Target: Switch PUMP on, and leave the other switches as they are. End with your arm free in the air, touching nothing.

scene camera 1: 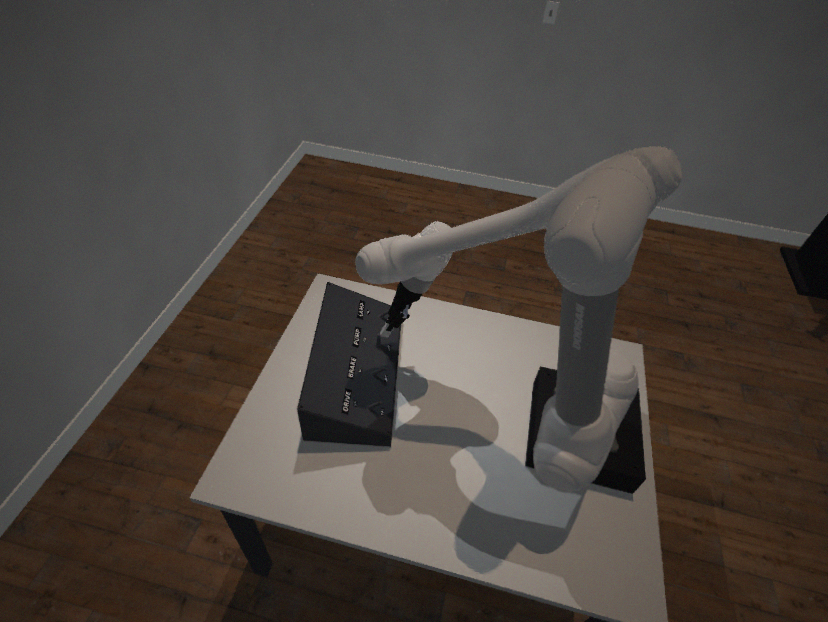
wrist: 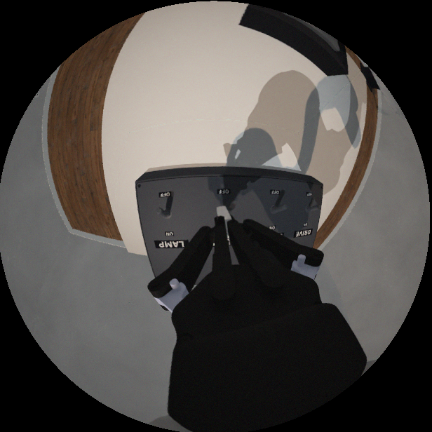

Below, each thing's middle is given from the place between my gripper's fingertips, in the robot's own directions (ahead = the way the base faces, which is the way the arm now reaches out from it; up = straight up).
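Dark sloped switch panel (scene camera 1: 339, 385): 4 cm below my hand, 7 cm ahead of it, 9 cm to the left of it.
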